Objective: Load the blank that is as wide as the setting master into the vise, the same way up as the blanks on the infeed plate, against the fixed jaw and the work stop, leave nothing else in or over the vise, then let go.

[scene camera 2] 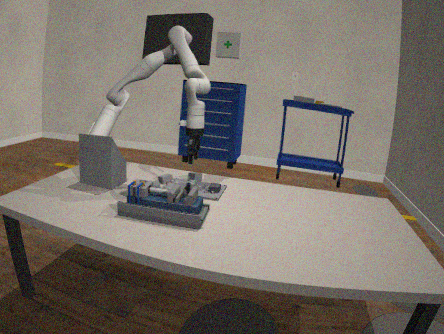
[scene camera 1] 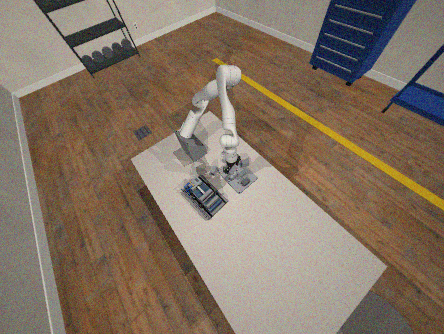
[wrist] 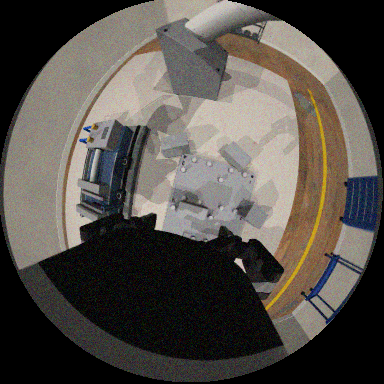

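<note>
My gripper is open and empty, raised above the infeed plate. In the wrist view, one grey block lies on the plate between rows of pins, just ahead of the fingers. Other grey blocks lie around the plate: one at its upper left, one at its upper right, one at its right. Which is the setting master I cannot tell. The blue vise stands to the left in the wrist view; I make out no blank between its jaws.
The vise stands on a grey base with raised rails. The robot's grey pedestal stands on the white table. A blue drawer cabinet and a blue cart stand beyond the table.
</note>
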